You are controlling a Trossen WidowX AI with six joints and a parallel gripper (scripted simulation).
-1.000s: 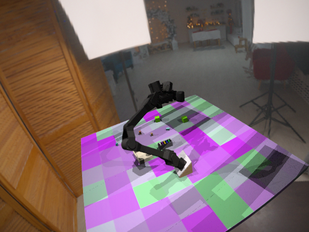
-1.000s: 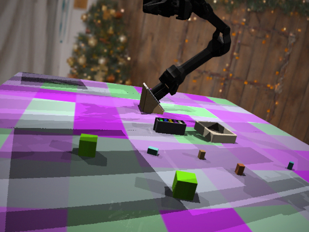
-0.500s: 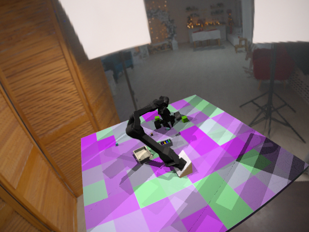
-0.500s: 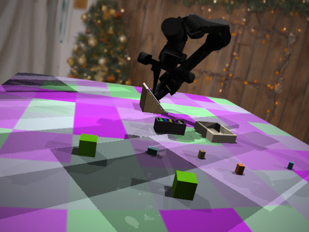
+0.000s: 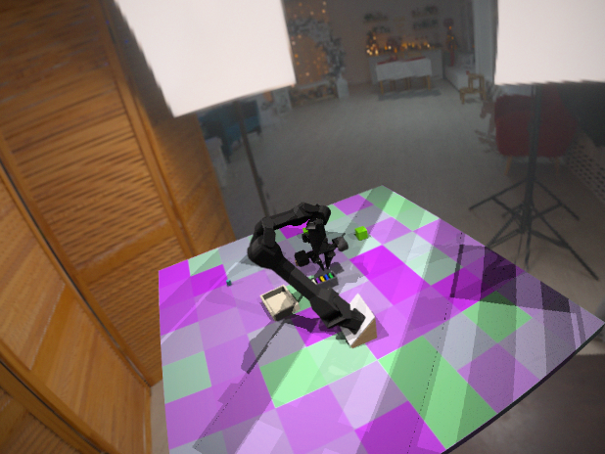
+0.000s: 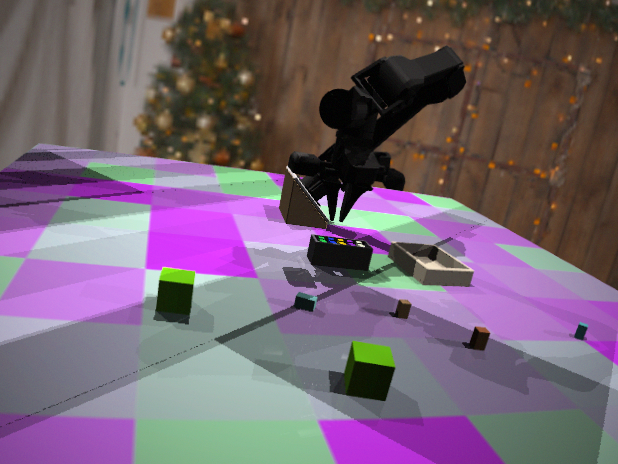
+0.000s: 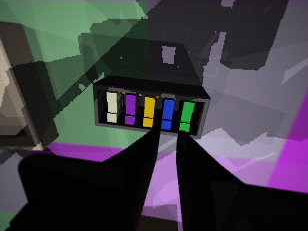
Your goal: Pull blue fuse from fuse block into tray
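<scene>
My gripper tip is now 50 mm above the blue fuse. From my gripper tip the other things lie so: tray: 200 mm to the left, 70 mm below, 20 mm ahead.
</scene>
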